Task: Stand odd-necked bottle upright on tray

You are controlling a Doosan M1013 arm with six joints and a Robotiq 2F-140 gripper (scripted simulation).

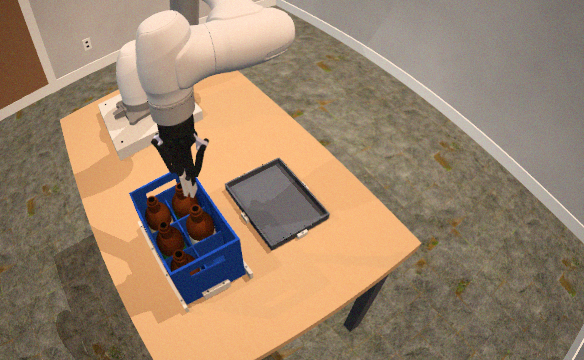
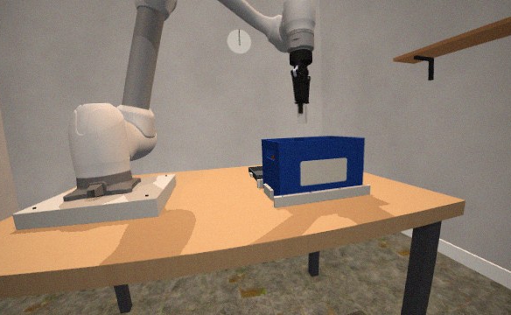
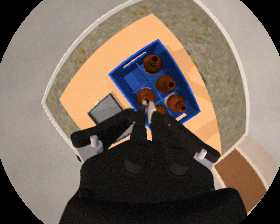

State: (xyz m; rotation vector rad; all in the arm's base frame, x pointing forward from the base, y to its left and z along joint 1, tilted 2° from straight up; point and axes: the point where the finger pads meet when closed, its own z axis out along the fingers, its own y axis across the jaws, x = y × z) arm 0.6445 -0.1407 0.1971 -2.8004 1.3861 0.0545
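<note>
My hand is 170 mm above the blue crate and 50 mm to the left of it. Round my hand: bottle 170 mm below, 90 mm to the right, 10 mm behind; then dark tray 250 mm below, 240 mm to the left, 20 mm ahead.
</note>
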